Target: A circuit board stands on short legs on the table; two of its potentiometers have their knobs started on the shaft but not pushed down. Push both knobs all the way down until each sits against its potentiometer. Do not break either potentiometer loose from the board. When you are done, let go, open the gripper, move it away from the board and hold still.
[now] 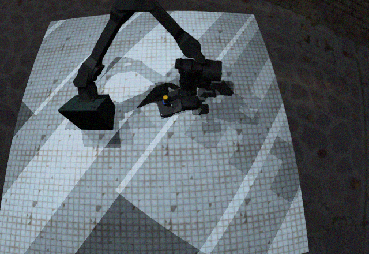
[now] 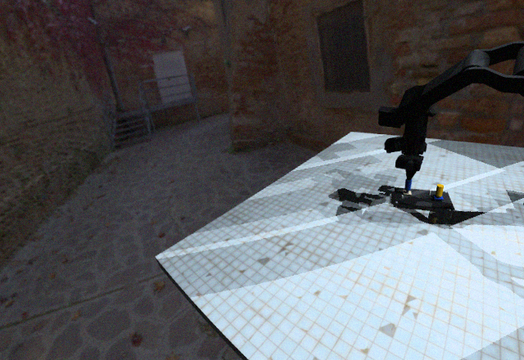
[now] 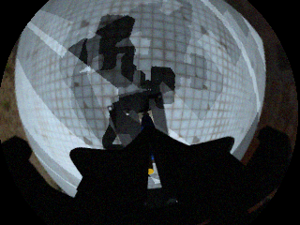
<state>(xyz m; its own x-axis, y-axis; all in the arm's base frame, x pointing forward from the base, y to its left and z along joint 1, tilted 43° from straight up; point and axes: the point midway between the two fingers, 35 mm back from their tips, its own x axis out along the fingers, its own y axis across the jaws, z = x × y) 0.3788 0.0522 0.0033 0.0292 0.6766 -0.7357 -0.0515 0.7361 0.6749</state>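
Right now my gripper tip is 20 mm above the blue knob. The rest, counted from my gripper tip: yellow knob (90 mm behind, 10 mm to the right, 20 mm below).
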